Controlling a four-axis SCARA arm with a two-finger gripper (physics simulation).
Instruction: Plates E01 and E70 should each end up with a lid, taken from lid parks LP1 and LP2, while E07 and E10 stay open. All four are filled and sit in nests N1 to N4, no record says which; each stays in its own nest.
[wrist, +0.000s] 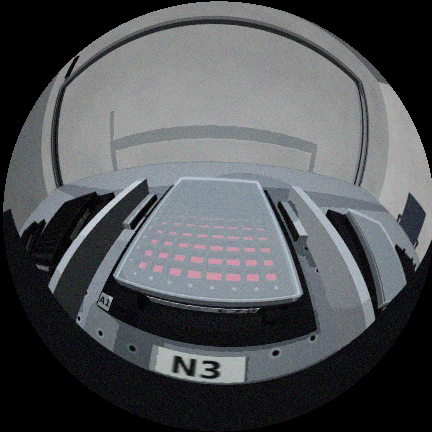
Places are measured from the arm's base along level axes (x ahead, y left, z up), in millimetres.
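Where they show: gripper, fingertip midpoint: (216, 189).
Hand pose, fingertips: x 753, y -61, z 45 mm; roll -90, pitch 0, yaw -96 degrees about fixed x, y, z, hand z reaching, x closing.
After its pixels a point has its place.
A clear lid (215, 197) @[x 746, y -60, z 41 mm] lies level over a plate with pink wells (215, 276) @[x 677, y -58, z 41 mm] in the nest marked N3 (200, 367), in the middle of the wrist view. The plate's front label (240, 310) @[x 664, y -69, z 30 mm] is mostly hidden below the lid's front edge and cannot be read. My gripper (216, 189) @[x 753, y -61, z 45 mm] is open, one finger on each side of the lid; narrow dark gaps show between its pads and the lid's sides. A small A1 tag (104, 301) @[x 660, y 4, z 25 mm] is at the nest's front left corner.
A pale, flat-topped, lid-like piece (382, 245) @[x 668, y -223, z 41 mm] stands right of the right finger. A black ribbed block (65, 230) @[x 700, y 80, z 39 mm] stands left of the left finger. A dark blue panel (413, 217) shows at the far right. A large framed pale panel (215, 80) rises behind.
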